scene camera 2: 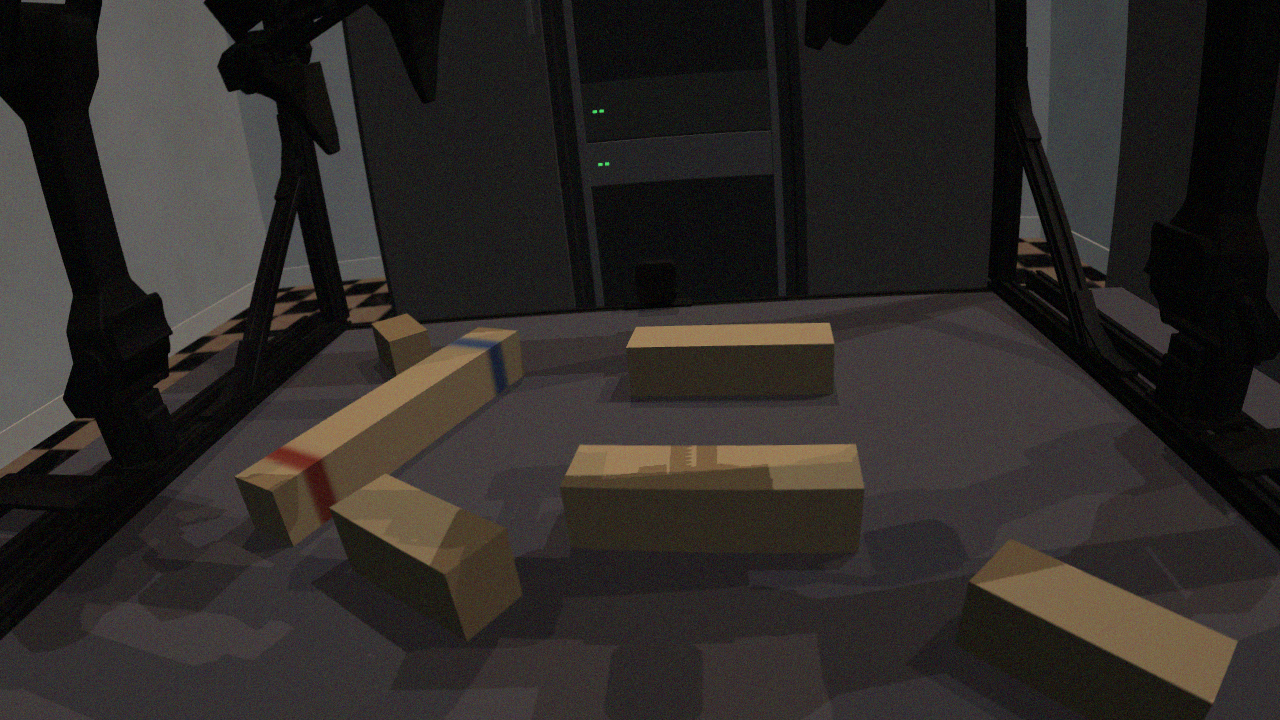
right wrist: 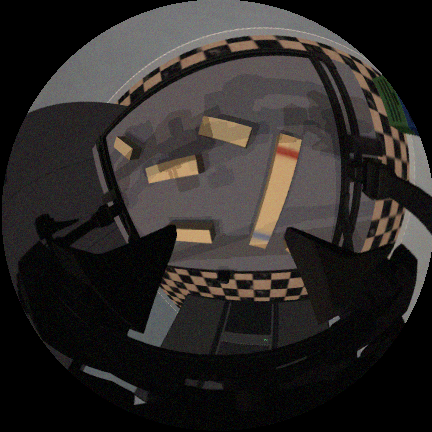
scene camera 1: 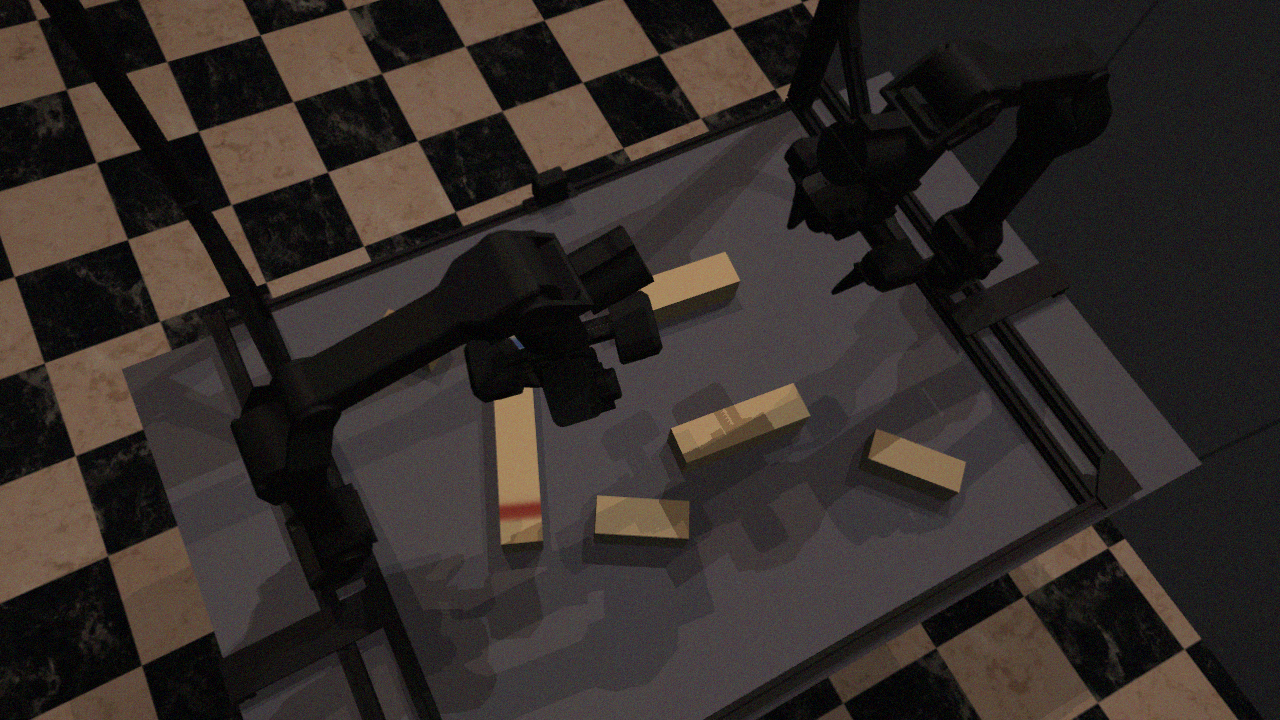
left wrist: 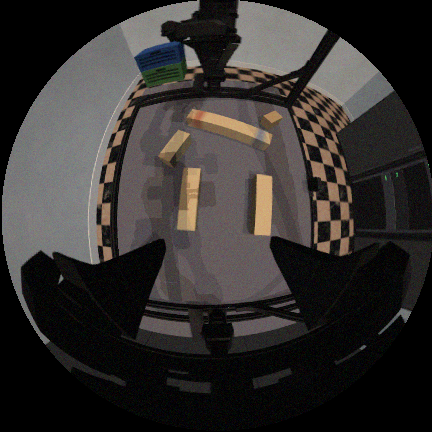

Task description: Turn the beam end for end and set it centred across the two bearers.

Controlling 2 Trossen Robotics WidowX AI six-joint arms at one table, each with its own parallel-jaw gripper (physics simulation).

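Seen in the pictures: left gripper, fingertip midpoint: (scene camera 2: pixel 824 46) (right wrist: pixel 88 239) (scene camera 1: pixel 812 260) (left wrist: pixel 218 243); right gripper, fingertip midpoint: (scene camera 2: pixel 379 128) (right wrist: pixel 232 231) (left wrist: pixel 215 71); left arm's base, origin of the base link: (scene camera 2: pixel 1197 409) (right wrist: pixel 118 207) (scene camera 1: pixel 945 273) (left wrist: pixel 216 315); right arm's base, origin of the base link: (scene camera 2: pixel 146 454) (right wrist: pixel 353 169) (scene camera 1: pixel 338 559) (left wrist: pixel 213 89).
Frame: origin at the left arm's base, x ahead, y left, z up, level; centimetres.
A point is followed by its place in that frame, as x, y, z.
Note:
The long beam (scene camera 1: pixel 517 456) @(67.5, -1.3, 2.8) (scene camera 2: pixel 384 416) @(65.0, -1.2, 2.8) (left wrist: pixel 230 127) @(63.7, -5.6, 2.8) (right wrist: pixel 276 195) @(66.6, -4.5, 2.8) lies flat on the table at the left of scene camera 2, beside the bearers, its red band at the near end and blue band at the far end. The far bearer (scene camera 1: pixel 702 282) @(34.1, -12.9, 2.8) (scene camera 2: pixel 730 368) @(38.0, -11.7, 0.7) (left wrist: pixel 263 205) @(37.3, -14.1, 2.8) (right wrist: pixel 194 235) @(41.3, -14.4, 2.8) and near bearer (scene camera 1: pixel 742 425) @(39.9, 7.8, 2.8) (scene camera 2: pixel 711 514) @(39.9, 9.8, 1.0) (left wrist: pixel 189 200) @(38.9, 6.9, 2.8) (right wrist: pixel 173 169) @(41.6, 6.9, 2.8) lie roughly parallel, apart. My right gripper (scene camera 2: pixel 380 123) @(60.0, 0.0, 24.4) (right wrist: pixel 232 231) @(60.0, 0.0, 24.4) is open and empty, raised above the table; in scene camera 1 its arm hides the beam's blue end. My left gripper (scene camera 1: pixel 814 254) @(31.4, 0.1, 26.7) (left wrist: pixel 218 243) @(31.4, 0.1, 26.7) is open and empty, high at the right.
A short block (scene camera 1: pixel 641 517) @(57.4, 12.6, 3.1) (scene camera 2: pixel 420 537) @(55.9, 14.5, 3.1) (left wrist: pixel 174 146) @(56.2, 12.2, 3.1) (right wrist: pixel 226 131) @(57.8, 12.0, 3.1) lies near the beam's red end. Another block (scene camera 1: pixel 914 461) @(22.2, 21.9, 2.5) (scene camera 2: pixel 1100 617) @(21.9, 22.3, 2.5) (right wrist: pixel 123 147) @(22.7, 21.3, 2.5) lies at the near right. A small block (scene camera 2: pixel 402 344) @(71.3, -19.5, 1.8) (left wrist: pixel 271 118) @(71.3, -22.0, 2.5) stands near the blue end. Dark rails edge the table.

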